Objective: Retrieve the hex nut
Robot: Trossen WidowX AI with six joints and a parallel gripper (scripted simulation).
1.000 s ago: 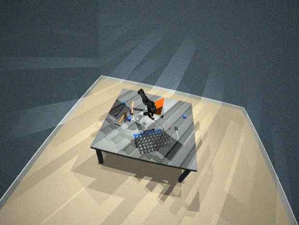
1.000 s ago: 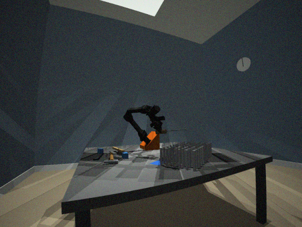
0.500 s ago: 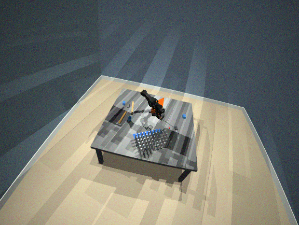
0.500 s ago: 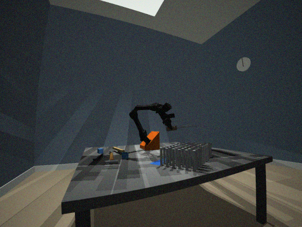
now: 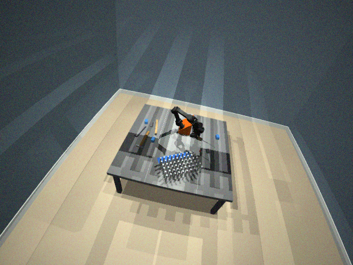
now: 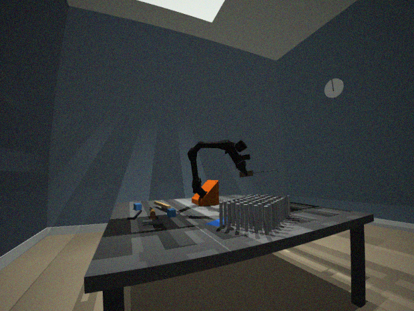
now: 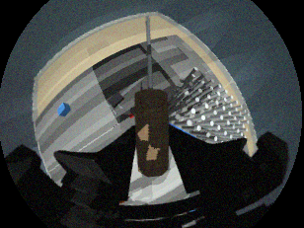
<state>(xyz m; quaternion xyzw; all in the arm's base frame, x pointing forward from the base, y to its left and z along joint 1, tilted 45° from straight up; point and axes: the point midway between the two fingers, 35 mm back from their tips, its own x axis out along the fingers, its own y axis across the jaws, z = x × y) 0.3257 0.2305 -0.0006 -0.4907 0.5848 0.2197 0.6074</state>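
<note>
Now: the hook tool 5 cm ahead of my gripper tip, 8 cm to the left of it and 2 cm above it. Also, from my gripper tip: blue taped strip: 13 cm ahead, 22 cm to the right, 23 cm below; red thing: 3 cm behind, 7 cm to the left, 22 cm below.
</note>
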